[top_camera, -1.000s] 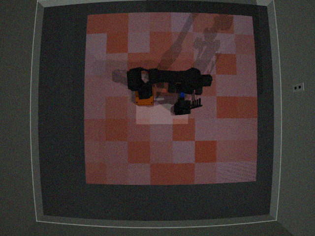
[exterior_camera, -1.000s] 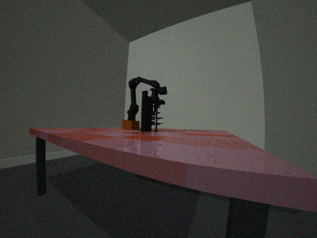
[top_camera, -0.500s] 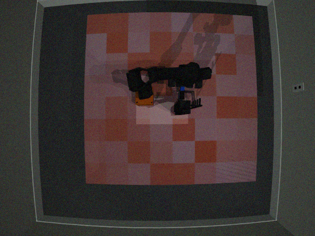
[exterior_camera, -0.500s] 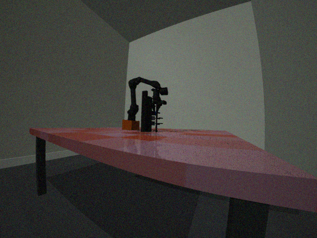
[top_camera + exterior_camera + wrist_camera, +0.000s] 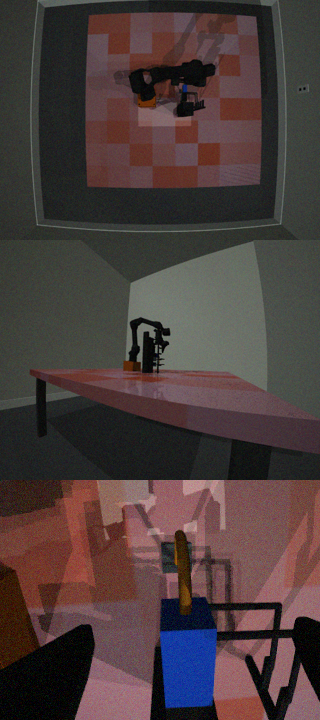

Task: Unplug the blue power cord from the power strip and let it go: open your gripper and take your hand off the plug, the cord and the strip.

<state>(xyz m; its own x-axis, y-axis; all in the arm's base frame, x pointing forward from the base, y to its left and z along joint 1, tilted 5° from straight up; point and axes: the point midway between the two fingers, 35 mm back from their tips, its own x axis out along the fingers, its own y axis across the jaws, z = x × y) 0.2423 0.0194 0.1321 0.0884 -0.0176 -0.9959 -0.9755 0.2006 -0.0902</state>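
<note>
My gripper tip is 10 mm past the blue plug, 40 mm to the left of it and 10 mm above it.
</note>
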